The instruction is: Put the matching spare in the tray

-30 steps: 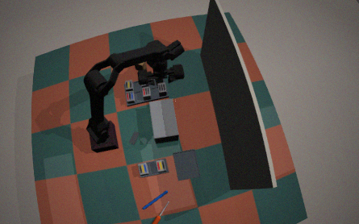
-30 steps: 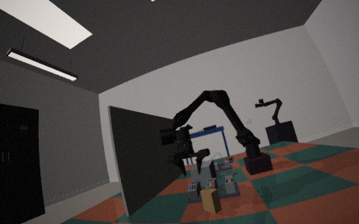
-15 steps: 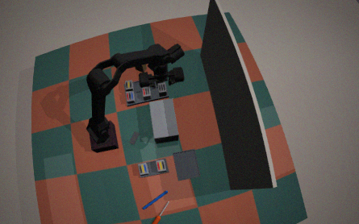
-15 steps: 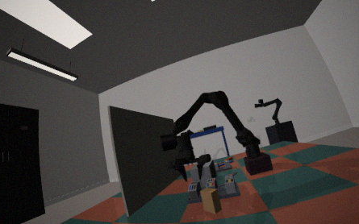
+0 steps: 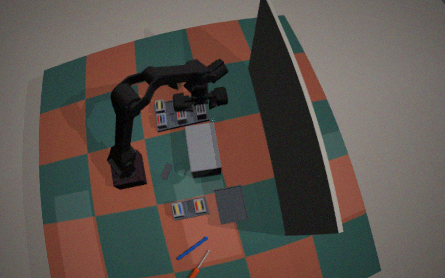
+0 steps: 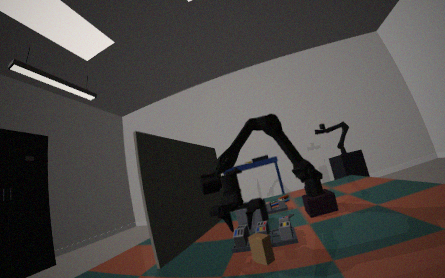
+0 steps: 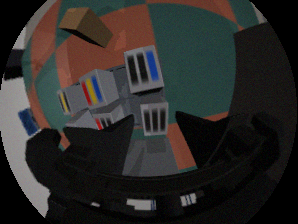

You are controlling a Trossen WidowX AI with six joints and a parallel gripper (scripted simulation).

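My gripper tip is now 40 mm past the flat grey tray, 360 mm to the left of it and 40 mm above it. The rest, counted from my gripper tip: tall dark panel 180 mm ahead, 220 mm to the right, 180 mm above; then wooden block 50 mm behind, 170 mm to the left, 10 mm below; then blue pen 240 mm behind, 450 mm to the right, 30 mm below.
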